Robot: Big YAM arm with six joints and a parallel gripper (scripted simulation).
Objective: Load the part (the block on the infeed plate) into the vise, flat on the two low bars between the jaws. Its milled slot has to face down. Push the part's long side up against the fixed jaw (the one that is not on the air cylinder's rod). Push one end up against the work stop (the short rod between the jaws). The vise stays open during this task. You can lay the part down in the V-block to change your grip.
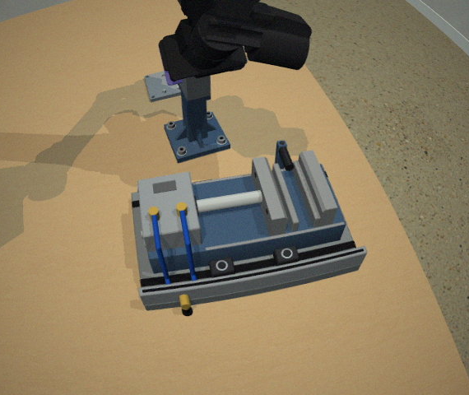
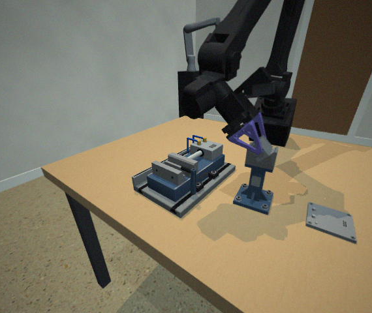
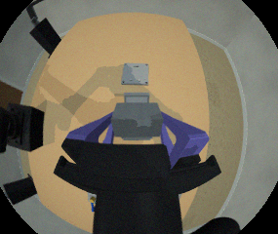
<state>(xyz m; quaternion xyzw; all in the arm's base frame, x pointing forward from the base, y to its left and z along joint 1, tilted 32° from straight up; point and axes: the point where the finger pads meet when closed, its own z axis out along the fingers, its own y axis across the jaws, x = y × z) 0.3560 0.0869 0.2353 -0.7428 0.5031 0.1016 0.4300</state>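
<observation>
Right now my hand is 1 cm above the grey part. Round my hand: cylinder rod: 1 cm ahead, 20 cm to the right, 9 cm below; then v-block stand: 11 cm below; then black work stop: 10 cm ahead, 15 cm to the right, 7 cm below.
</observation>
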